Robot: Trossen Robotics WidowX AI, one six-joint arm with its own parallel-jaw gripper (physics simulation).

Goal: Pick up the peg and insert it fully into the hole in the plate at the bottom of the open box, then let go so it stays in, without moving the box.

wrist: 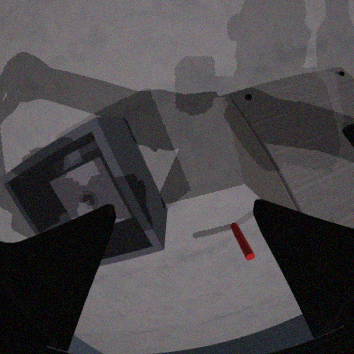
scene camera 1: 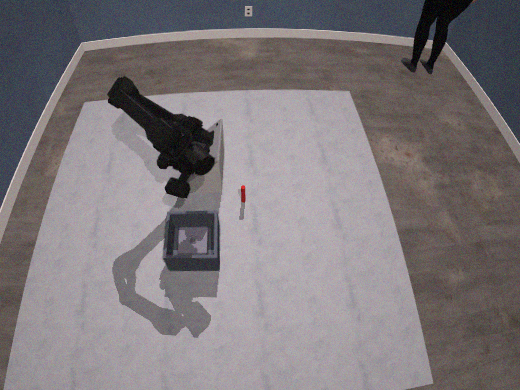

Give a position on a dark grey box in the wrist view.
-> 143, 233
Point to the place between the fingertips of the gripper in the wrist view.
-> At 184, 209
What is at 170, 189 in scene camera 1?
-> The gripper.
